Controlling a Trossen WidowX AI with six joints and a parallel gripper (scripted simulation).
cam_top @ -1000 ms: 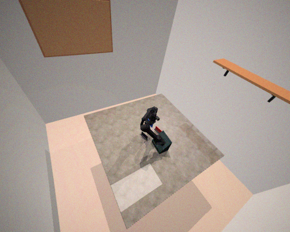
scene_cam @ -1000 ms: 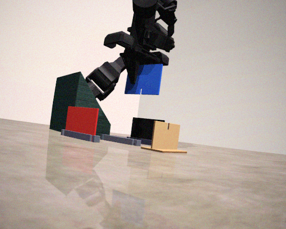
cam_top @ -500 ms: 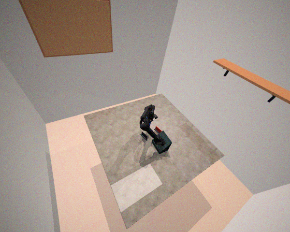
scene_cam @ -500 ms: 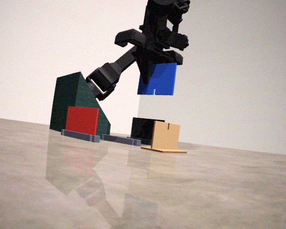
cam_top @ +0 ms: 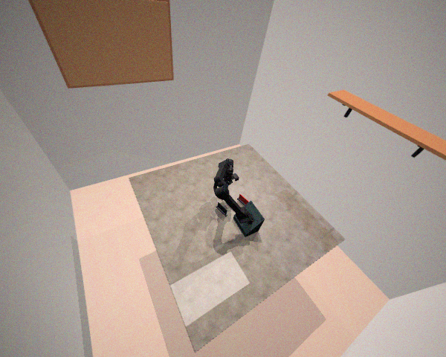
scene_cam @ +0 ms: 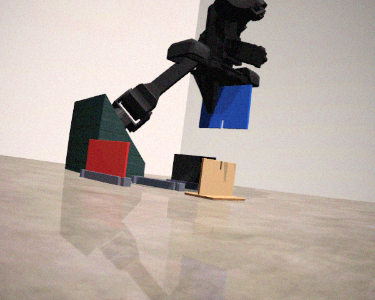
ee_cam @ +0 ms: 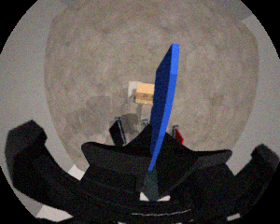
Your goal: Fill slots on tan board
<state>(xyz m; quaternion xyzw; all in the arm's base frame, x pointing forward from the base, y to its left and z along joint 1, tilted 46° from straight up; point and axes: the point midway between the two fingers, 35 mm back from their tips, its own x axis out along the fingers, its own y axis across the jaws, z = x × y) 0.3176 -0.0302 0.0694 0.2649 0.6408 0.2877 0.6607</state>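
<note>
Right now my gripper tip is 30 mm short of the tan board and 110 mm above it. Also, from my gripper tip: red board: 120 mm behind, 120 mm to the right, 110 mm below; black board: 120 mm behind, 80 mm to the left, 110 mm below; blue board: 30 mm ahead.
</note>
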